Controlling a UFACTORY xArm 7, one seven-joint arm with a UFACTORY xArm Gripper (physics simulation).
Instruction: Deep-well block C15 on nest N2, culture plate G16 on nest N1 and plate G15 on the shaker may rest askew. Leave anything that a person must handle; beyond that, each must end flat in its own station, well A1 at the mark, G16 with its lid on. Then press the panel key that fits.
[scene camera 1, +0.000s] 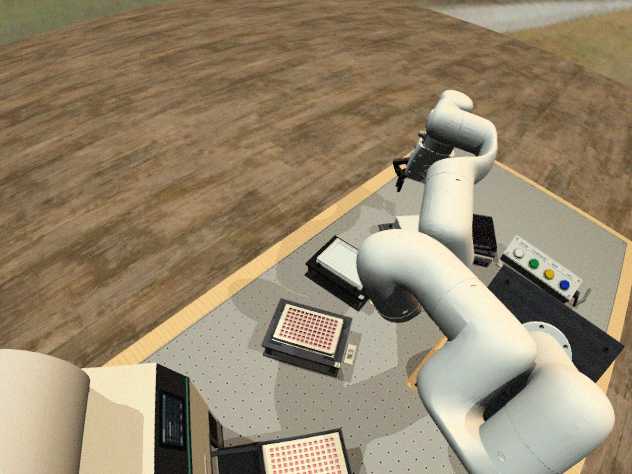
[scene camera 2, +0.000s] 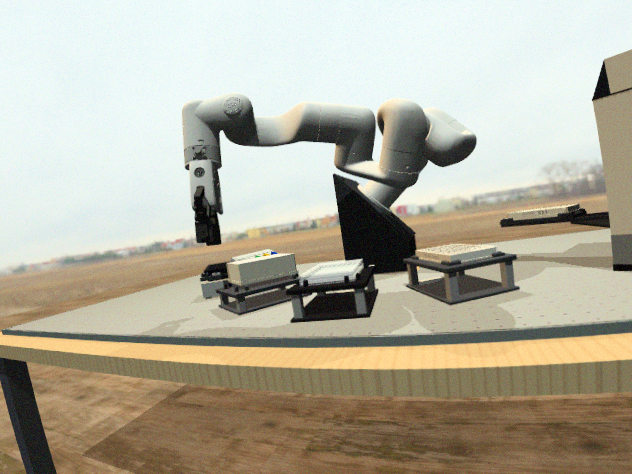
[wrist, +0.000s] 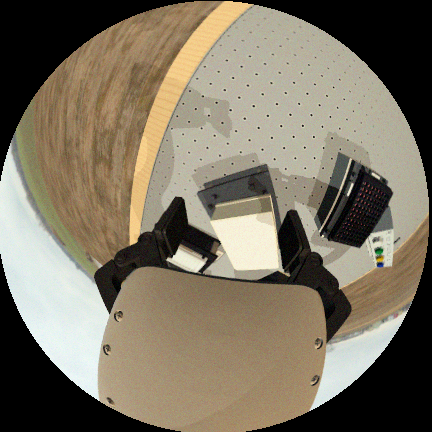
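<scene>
My gripper (scene camera 1: 398, 177) (scene camera 2: 207, 239) (wrist: 234, 215) is open and empty, above the nest with the tall cream block. That deep-well block (scene camera 1: 406, 222) (scene camera 2: 261, 269) (wrist: 250, 239) stands on its nest (scene camera 2: 242, 302) (wrist: 235, 186), with a strip of nest bare beyond it; its edge looks turned slightly from the nest's. The white culture plate (scene camera 1: 339, 259) (scene camera 2: 331, 270) (wrist: 187, 258) lies on the middle nest (scene camera 1: 334, 288) (scene camera 2: 367, 283); its seating is unclear. The dark plate (scene camera 1: 483, 232) (wrist: 363, 207) sits on the shaker (scene camera 1: 482, 260) (scene camera 2: 209, 289); its tilt is unclear. The key panel (scene camera 1: 542, 258) (wrist: 374, 250) has white, green, yellow and blue keys.
A pink-welled plate (scene camera 1: 308, 329) (scene camera 2: 455, 252) rests on another nest (scene camera 1: 301, 358) (scene camera 2: 451, 290). A second pink-welled plate (scene camera 1: 306, 454) (scene camera 2: 543, 211) lies on the tray extending from the large cream instrument (scene camera 1: 122, 408) (scene camera 2: 620, 168). The arm partly hides the block and shaker in the first scene view.
</scene>
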